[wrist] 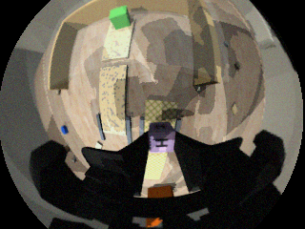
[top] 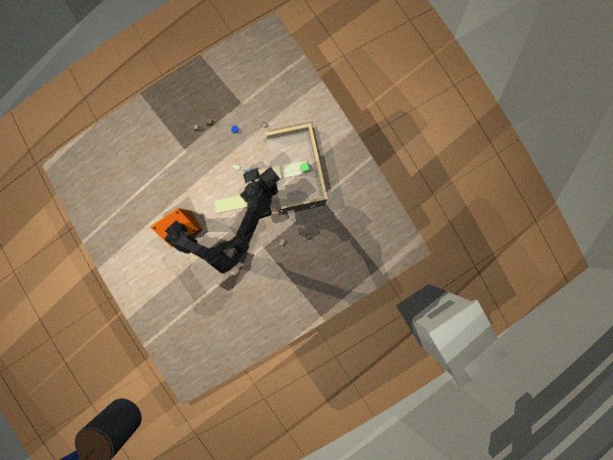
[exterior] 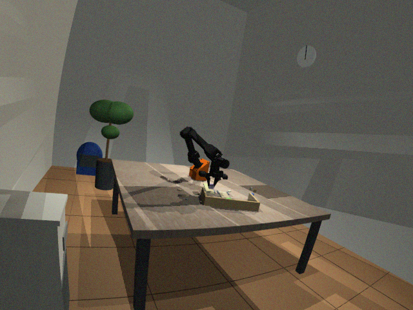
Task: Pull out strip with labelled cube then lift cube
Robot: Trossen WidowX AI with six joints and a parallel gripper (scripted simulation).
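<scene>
Right now my gripper tip is 70 mm past the strip, 30 mm to the right of it and 30 mm above it.
</scene>
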